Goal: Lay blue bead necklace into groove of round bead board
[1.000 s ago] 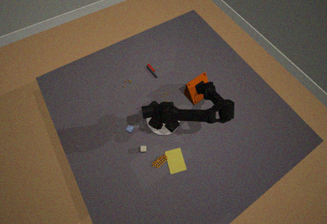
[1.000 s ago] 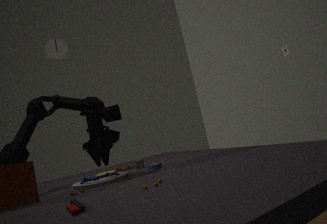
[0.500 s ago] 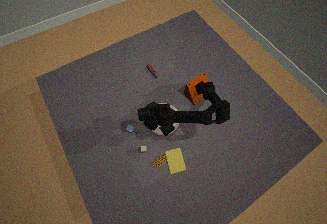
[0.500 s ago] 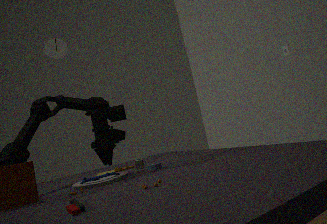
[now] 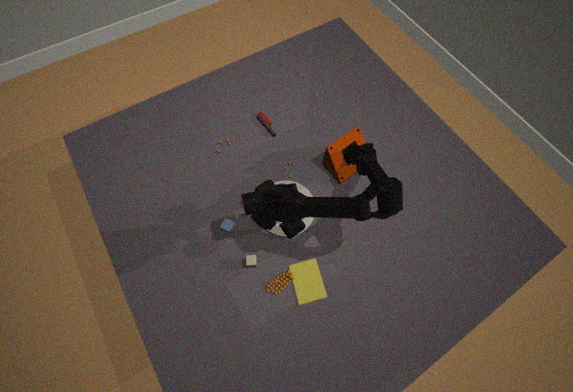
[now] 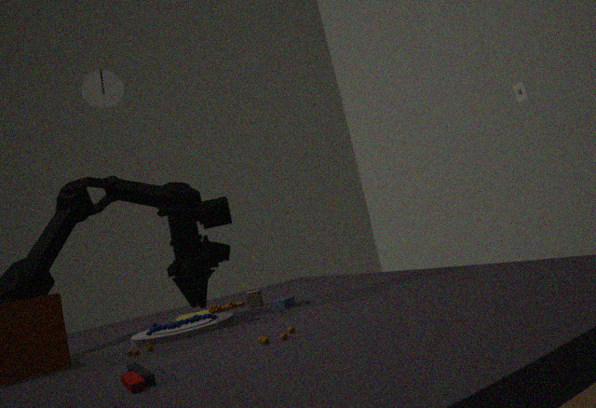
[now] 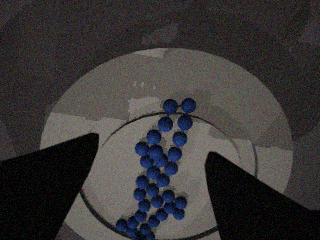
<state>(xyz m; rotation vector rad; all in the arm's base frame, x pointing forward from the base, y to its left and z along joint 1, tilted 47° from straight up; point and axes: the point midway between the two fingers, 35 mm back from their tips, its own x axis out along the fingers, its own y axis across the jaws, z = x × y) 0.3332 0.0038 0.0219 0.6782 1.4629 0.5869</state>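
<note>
The round white bead board lies 4 cm behind my gripper tip, 2 cm to the right of it and 3 cm below it. Round my gripper tip: cream cube (15 cm ahead, 6 cm to the left, 2 cm below); yellow sheet (5 cm ahead, 21 cm to the left, 4 cm below); light blue cube (15 cm ahead, 9 cm to the right, 3 cm below).
</note>
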